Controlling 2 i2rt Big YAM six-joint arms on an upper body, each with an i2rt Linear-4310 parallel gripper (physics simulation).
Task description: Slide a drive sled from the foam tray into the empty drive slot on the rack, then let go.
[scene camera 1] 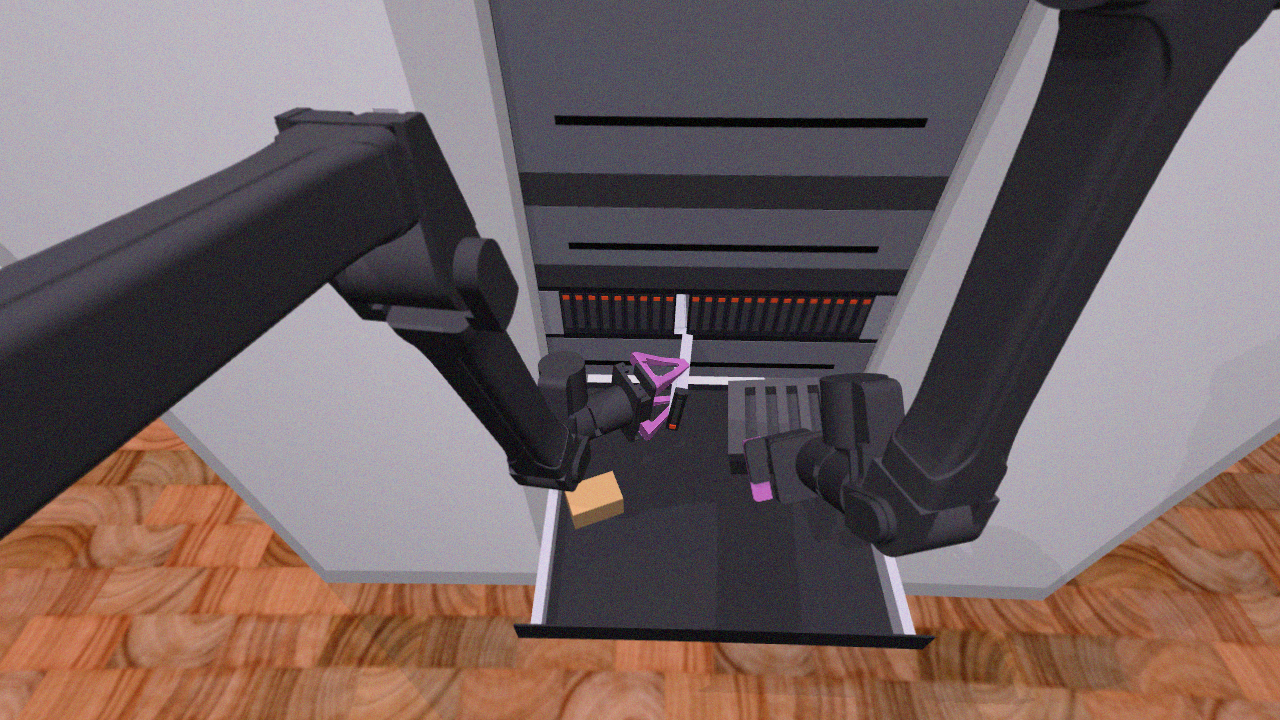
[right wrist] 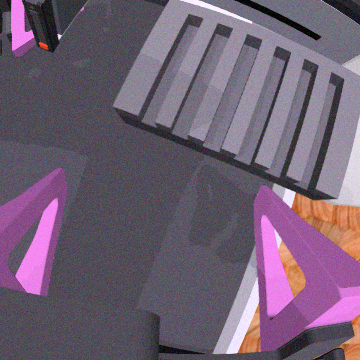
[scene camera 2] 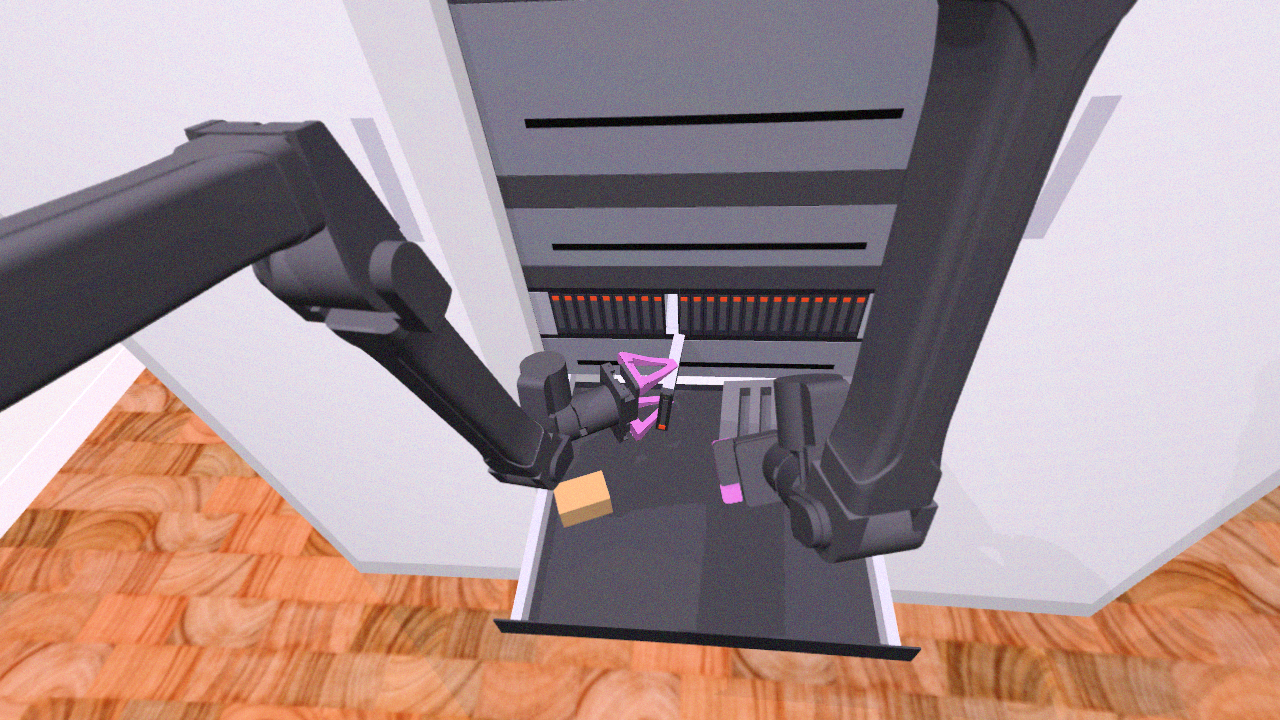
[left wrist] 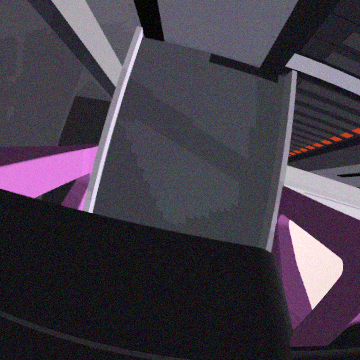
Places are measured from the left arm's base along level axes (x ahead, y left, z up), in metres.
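Pixels of known places: left gripper, fingertip midpoint: (scene camera 1: pixel 682 381) (scene camera 2: pixel 673 381) (left wrist: pixel 188 177); right gripper, fingertip midpoint: (scene camera 1: pixel 788 443) (right wrist: pixel 161 185) (scene camera 2: pixel 768 444).
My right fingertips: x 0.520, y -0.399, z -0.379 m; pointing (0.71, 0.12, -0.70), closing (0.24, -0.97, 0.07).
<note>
For each thing: its top centre in the pictures, then the offset to it from my right fingertips. "pt": a spot on its surface instead.
- drive sled, middle of its top: (left wrist: pixel 287 205) (scene camera 2: pixel 669 361) (scene camera 1: pixel 681 361) dx +0.144, dy +0.122, dz -0.022 m
- grey foam tray, middle of its top: (right wrist: pixel 268 79) (scene camera 2: pixel 804 406) (scene camera 1: pixel 811 404) dx +0.112, dy -0.061, dz -0.073 m
- orange block, middle of its top: (scene camera 1: pixel 593 492) (scene camera 2: pixel 581 491) dx -0.001, dy +0.238, dz -0.127 m
- black front edge, surface spot: (scene camera 2: pixel 707 640) (scene camera 1: pixel 729 637) pt dx -0.172, dy +0.066, dz -0.153 m
My left gripper (scene camera 1: pixel 666 395) (scene camera 2: pixel 654 394) (left wrist: pixel 188 177) is shut on a drive sled (scene camera 1: pixel 677 409) (scene camera 2: pixel 665 410) (left wrist: pixel 190 125) (right wrist: pixel 42 22), with its pink fingers on the sled's two long rails. The sled is edge-on in the scene views, its black, orange-tipped end toward the drawer front. It is below the pale gap (scene camera 1: pixel 681 313) (scene camera 2: pixel 672 313) in the rack's drive row, apart from it. The grey foam tray (scene camera 1: pixel 736 420) (scene camera 2: pixel 729 411) (right wrist: pixel 140 75) has several slots, all empty in the right wrist view. My right gripper (right wrist: pixel 161 185) is open and empty over the drawer, in front of the tray.
An orange block (scene camera 1: pixel 595 498) (scene camera 2: pixel 582 497) lies at the drawer's left side. The pulled-out drawer has pale side walls and a black front edge (scene camera 1: pixel 725 636) (scene camera 2: pixel 707 640). Orange-tipped drives (scene camera 1: pixel 778 315) (scene camera 2: pixel 769 313) fill the row on both sides of the gap. White panels flank the rack.
</note>
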